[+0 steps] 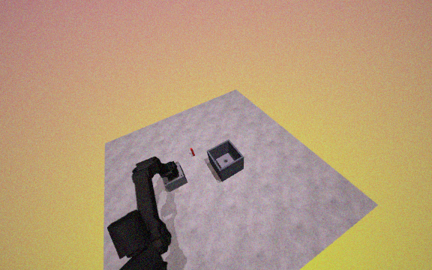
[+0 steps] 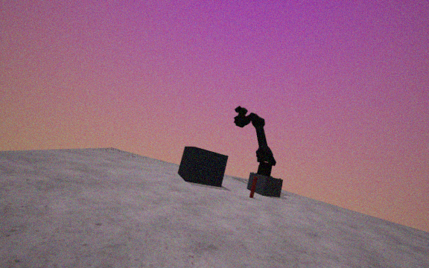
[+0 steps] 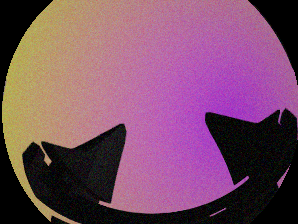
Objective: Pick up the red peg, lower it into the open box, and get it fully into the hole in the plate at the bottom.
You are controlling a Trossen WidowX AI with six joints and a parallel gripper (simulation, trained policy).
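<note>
Right now my gripper tip is 320 mm short of the red peg, 660 mm to the right of it and 580 mm above it. The rest, counted from my gripper tip: plate 470 mm ahead, 470 mm to the left, 570 mm below.
</note>
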